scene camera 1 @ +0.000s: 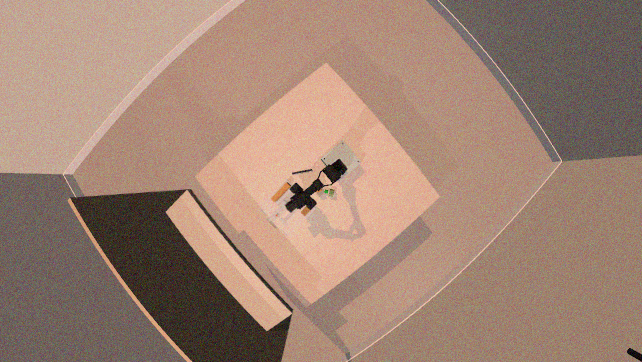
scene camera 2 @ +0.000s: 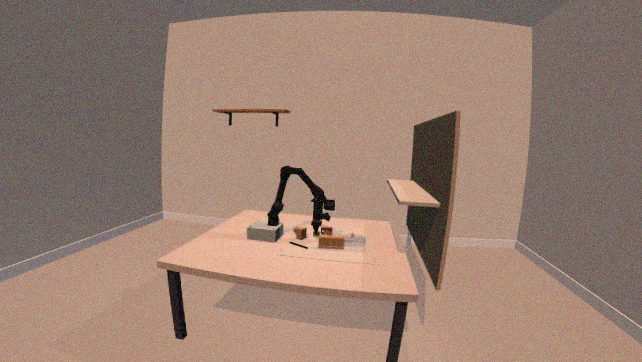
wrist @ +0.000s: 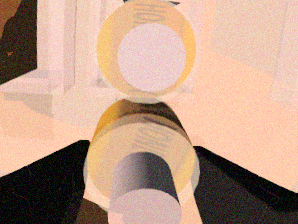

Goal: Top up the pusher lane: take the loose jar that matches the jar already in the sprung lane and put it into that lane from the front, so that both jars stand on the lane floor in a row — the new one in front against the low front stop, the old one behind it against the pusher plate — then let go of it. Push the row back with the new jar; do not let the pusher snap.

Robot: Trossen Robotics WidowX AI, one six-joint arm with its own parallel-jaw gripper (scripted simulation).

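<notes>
There's my gripper [wrist: 140, 153], which I can see, and I can see a jar [wrist: 140, 157] too.
</notes>
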